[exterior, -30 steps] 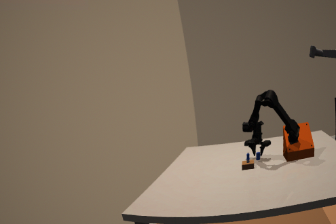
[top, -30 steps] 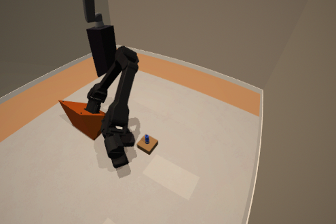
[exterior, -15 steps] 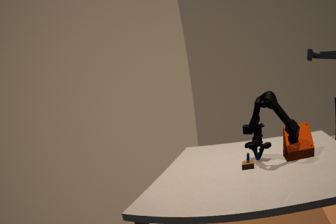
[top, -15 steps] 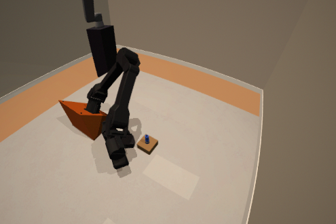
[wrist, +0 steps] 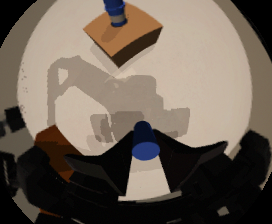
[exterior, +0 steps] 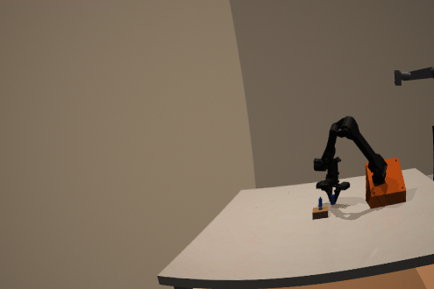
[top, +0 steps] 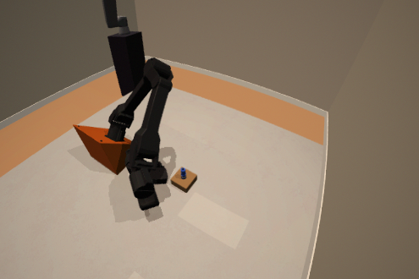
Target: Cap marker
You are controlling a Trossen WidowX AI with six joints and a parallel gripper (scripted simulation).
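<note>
Now: gripper tip 12 cm to the right of the blue marker, 9 cm short of it and 5 cm below it. The rest, counted from my gripper tip: blue cap (1 cm above); then brown holder block (12 cm to the left, 9 cm ahead).
</note>
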